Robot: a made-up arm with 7 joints. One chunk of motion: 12 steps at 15 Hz.
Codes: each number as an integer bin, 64 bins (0 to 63) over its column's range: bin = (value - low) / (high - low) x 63, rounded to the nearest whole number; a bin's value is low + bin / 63 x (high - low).
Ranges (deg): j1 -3.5..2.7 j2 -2..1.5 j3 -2.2..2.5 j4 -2.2..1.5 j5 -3.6..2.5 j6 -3..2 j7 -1.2..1
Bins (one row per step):
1: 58 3 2 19 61 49 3
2: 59 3 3 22 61 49 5
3: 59 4 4 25 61 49 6
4: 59 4 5 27 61 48 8
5: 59 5 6 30 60 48 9
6: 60 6 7 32 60 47 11
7: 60 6 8 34 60 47 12
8: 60 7 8 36 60 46 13
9: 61 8 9 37 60 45 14
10: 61 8 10 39 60 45 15
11: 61 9 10 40 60 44 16
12: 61 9 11 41 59 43 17
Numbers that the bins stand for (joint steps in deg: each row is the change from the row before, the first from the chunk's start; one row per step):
1: 2.208 -1.833 -2.051 -1.084 2.306 0.889 -1.095
2: 2.306 -1.833 -1.976 -0.908 2.306 0.889 -1.025
3: 2.306 -1.778 -1.902 -0.732 2.306 0.889 -0.990
4: 2.306 -1.778 -1.827 -0.614 2.306 0.810 -0.921
5: 2.306 -1.722 -1.752 -0.438 2.210 0.810 -0.886
6: 2.405 -1.667 -1.678 -0.321 2.210 0.730 -0.816
7: 2.405 -1.667 -1.603 -0.203 2.210 0.730 -0.781
8: 2.405 -1.611 -1.603 -0.086 2.210 0.651 -0.746
9: 2.503 -1.556 -1.529 -0.027 2.210 0.571 -0.711
10: 2.503 -1.556 -1.454 0.090 2.210 0.571 -0.676
11: 2.503 -1.500 -1.454 0.149 2.210 0.492 -0.641
12: 2.503 -1.500 -1.379 0.208 2.113 0.413 -0.606

